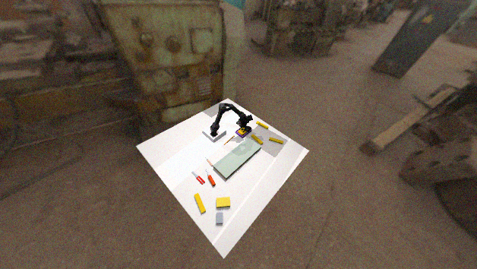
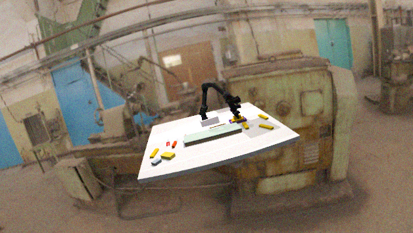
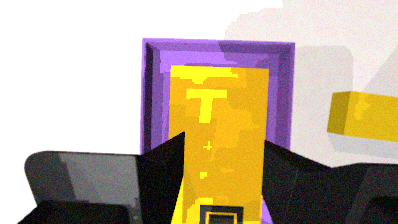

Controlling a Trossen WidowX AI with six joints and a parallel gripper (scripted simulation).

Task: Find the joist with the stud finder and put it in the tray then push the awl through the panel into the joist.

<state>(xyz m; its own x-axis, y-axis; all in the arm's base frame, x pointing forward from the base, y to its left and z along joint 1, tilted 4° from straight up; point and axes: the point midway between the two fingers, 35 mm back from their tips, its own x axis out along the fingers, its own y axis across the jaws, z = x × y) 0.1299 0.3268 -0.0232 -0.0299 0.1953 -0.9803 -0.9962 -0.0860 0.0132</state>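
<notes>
The flat purple tray lies 1 cm to the right of my gripper tip and 2 cm below it. Also, from my gripper tip: awl: 8 cm ahead, 56 cm to the right, 3 cm below; thin pencil-like stick: 22 cm to the right, 3 cm below; yellow stud finder: 2 cm to the right, 2 cm above.
</notes>
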